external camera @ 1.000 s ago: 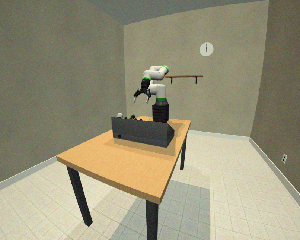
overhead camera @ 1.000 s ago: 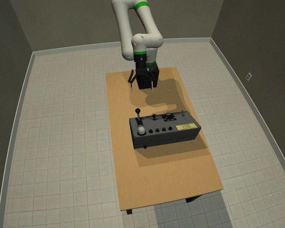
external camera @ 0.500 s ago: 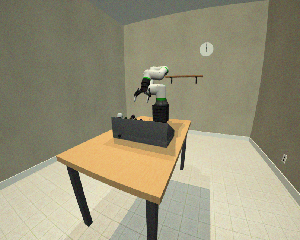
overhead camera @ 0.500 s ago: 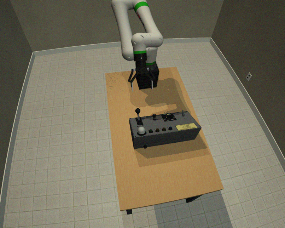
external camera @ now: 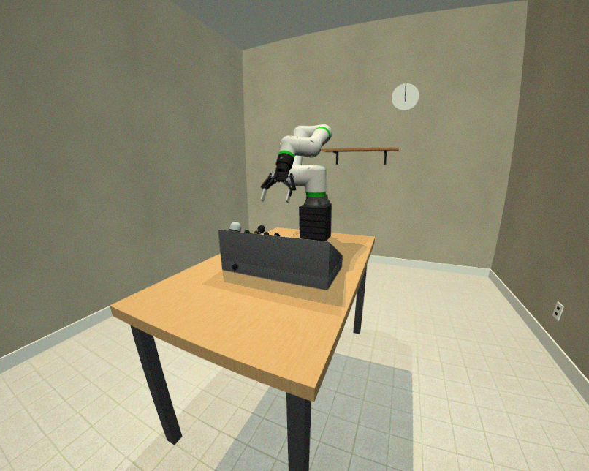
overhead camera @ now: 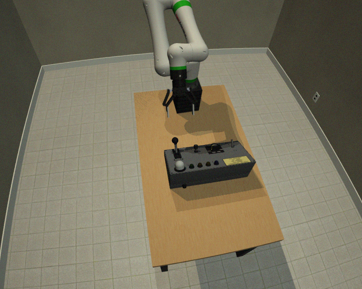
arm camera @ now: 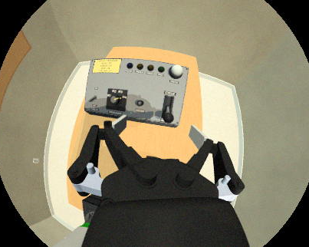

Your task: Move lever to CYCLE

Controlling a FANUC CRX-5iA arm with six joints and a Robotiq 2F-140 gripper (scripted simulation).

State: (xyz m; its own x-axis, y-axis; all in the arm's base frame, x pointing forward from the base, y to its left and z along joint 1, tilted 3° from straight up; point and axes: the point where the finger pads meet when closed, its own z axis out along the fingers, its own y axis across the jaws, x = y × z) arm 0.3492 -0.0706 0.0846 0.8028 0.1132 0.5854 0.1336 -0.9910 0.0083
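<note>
Now: hand 110 mm short of the lever, 30 mm to the left of it and 170 mm above it. Also, from my hand: dark grey console: 150 mm ahead, 160 mm to the left, 200 mm below; then black rotary selector: 120 mm ahead, 200 mm to the left, 180 mm below; then small black toggle: 120 mm ahead, 90 mm to the left, 170 mm below.
</note>
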